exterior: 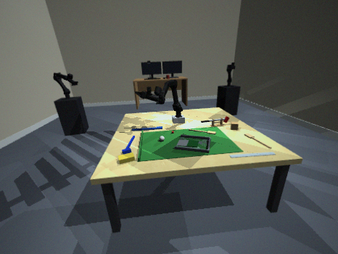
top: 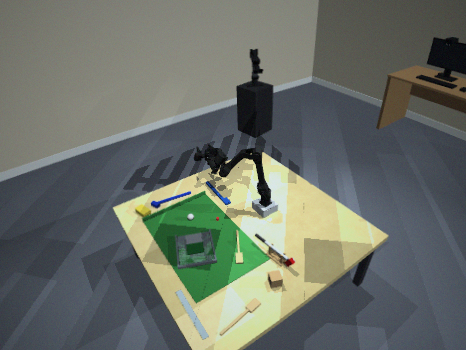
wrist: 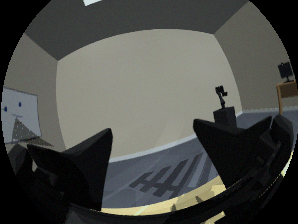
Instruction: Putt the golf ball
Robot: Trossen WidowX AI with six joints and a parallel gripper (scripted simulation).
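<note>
My gripper tip is now 740 mm to the right of the red putter, 320 mm above it and 120 mm short of it. Also, from my gripper tip: yellow block (460 mm ahead, 360 mm below, 130 mm to the right); blue putter (360 mm below, 260 mm ahead, 100 mm to the right); white golf ball (350 mm below, 270 mm ahead, 160 mm to the left).
</note>
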